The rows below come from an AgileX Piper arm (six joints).
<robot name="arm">
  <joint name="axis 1" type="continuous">
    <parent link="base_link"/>
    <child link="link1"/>
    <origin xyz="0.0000 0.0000 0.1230"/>
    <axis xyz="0 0 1"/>
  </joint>
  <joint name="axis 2" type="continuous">
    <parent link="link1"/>
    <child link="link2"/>
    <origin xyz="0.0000 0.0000 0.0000"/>
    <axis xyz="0 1 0"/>
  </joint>
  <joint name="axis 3" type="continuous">
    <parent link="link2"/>
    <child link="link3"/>
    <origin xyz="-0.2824 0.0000 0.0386"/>
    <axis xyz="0 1 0"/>
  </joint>
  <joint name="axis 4" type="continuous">
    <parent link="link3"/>
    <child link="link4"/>
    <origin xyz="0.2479 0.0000 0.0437"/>
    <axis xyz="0.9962 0 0.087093"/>
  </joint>
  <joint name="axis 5" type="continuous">
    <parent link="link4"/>
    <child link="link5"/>
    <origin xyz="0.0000 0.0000 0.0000"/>
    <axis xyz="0 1 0"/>
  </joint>
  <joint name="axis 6" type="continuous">
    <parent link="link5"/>
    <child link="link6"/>
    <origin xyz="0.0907 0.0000 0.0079"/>
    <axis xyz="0.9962 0 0.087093"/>
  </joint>
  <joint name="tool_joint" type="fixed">
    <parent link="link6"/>
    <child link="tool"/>
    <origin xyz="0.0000 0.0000 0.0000" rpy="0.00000 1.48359 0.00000"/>
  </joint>
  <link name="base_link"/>
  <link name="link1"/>
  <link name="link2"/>
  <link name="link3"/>
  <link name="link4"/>
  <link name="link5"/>
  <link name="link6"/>
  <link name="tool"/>
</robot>
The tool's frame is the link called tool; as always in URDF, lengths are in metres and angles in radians. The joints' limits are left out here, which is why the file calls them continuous.
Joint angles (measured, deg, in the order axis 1, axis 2, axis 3, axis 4, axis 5, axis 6), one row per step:
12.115, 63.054, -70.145, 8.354, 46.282, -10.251
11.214, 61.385, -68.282, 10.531, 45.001, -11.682
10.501, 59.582, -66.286, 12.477, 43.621, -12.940
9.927, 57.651, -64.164, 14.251, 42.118, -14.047
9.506, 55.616, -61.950, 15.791, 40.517, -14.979
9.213, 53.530, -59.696, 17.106, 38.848, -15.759
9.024, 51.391, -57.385, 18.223, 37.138, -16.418
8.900, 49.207, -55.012, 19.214, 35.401, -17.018
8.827, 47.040, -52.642, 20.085, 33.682, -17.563
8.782, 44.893, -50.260, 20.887, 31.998, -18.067
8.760, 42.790, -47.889, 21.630, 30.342, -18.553
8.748, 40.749, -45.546, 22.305, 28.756, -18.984
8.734, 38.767, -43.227, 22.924, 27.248, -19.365
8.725, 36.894, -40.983, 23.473, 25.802, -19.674
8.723, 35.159, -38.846, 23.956, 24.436, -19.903
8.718, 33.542, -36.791, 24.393, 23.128, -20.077
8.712, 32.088, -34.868, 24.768, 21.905, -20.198
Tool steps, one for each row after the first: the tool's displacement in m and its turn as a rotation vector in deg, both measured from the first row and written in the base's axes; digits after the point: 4 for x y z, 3 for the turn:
-0.0061, -0.0025, -0.0018, 1.214, -1.013, 0.125
-0.0128, -0.0047, -0.0040, 2.353, -2.154, 0.202
-0.0200, -0.0066, -0.0065, 3.459, -3.425, 0.204
-0.0276, -0.0082, -0.0093, 4.488, -4.801, 0.136
-0.0352, -0.0098, -0.0124, 5.427, -6.246, 0.004
-0.0430, -0.0112, -0.0160, 6.270, -7.719, -0.177
-0.0508, -0.0127, -0.0202, 7.034, -9.198, -0.394
-0.0584, -0.0141, -0.0247, 7.714, -10.641, -0.638
-0.0657, -0.0155, -0.0298, 8.342, -12.013, -0.910
-0.0727, -0.0169, -0.0353, 8.910, -13.322, -1.201
-0.0792, -0.0182, -0.0412, 9.433, -14.522, -1.522
-0.0854, -0.0196, -0.0475, 9.915, -15.603, -1.874
-0.0910, -0.0209, -0.0540, 10.366, -16.579, -2.258
-0.0959, -0.0222, -0.0605, 10.797, -17.432, -2.664
-0.1003, -0.0234, -0.0671, 11.207, -18.185, -3.093
-0.1041, -0.0245, -0.0735, 11.577, -18.822, -3.528

